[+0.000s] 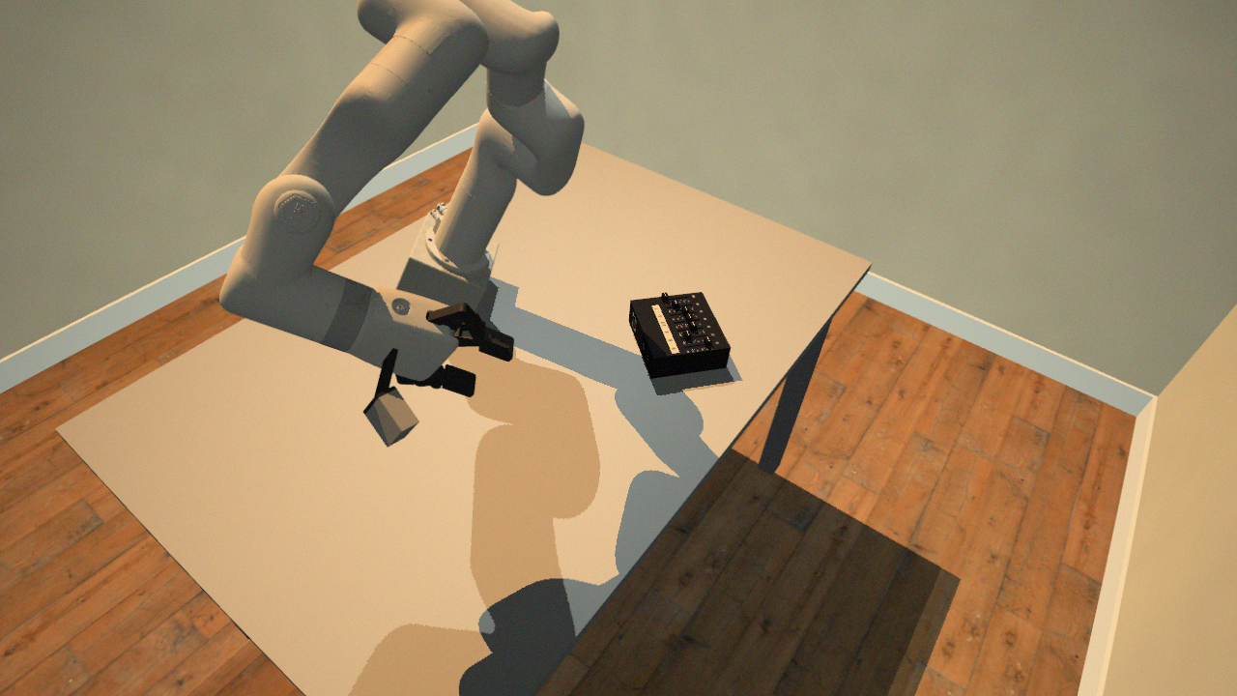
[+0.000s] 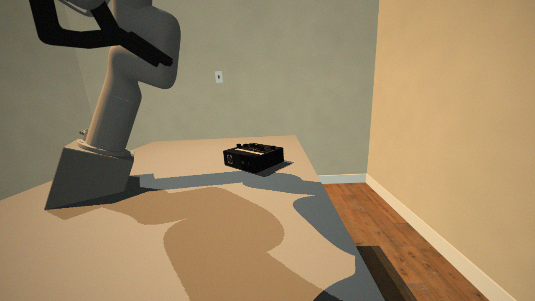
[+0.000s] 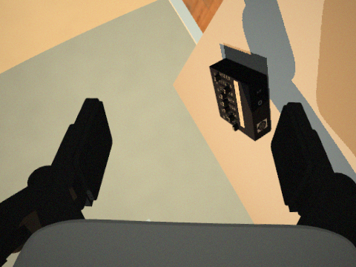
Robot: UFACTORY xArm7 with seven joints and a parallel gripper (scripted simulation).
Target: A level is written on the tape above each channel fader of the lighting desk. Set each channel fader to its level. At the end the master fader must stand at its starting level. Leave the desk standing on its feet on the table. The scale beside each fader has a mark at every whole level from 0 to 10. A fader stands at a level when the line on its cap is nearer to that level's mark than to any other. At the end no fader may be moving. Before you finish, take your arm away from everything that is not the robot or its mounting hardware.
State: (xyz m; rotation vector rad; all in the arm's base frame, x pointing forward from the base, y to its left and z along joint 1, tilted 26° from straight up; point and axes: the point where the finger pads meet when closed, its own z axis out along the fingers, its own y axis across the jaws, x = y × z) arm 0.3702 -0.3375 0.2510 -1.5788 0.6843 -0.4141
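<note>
My gripper is now 8 cm past the channel 4 fader cap, 49 cm to the right of it and 25 cm above it. Round my hand: channel 2 fader cap (5 cm behind, 45 cm to the left, 25 cm below); channel 1 fader cap (1 cm behind, 47 cm to the left, 25 cm below); channel 3 fader cap (6 cm behind, 48 cm to the left, 25 cm below).
</note>
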